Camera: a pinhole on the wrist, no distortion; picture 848 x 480 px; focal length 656.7 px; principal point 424.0 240.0 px. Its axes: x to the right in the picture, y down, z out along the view. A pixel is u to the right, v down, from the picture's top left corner.
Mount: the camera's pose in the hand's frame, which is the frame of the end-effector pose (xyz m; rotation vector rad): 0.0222 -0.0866 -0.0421 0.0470 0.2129 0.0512
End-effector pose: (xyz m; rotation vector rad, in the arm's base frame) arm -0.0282 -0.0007 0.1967 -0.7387 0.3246 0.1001
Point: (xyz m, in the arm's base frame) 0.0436 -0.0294 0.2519
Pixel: 519 383
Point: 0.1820 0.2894 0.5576
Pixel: 349 302
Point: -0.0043 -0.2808 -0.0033
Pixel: behind the camera
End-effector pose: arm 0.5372 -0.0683 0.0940 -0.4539 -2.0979 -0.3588
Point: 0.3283 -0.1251 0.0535
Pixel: 401 67
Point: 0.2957 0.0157 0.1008
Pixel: 587 387
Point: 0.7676 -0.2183 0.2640
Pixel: behind the camera
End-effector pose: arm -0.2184 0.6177 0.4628 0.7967 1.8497 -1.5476
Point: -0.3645 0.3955 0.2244
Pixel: 779 437
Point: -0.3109 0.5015 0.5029
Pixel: 271 156
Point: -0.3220 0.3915 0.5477
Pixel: 170 63
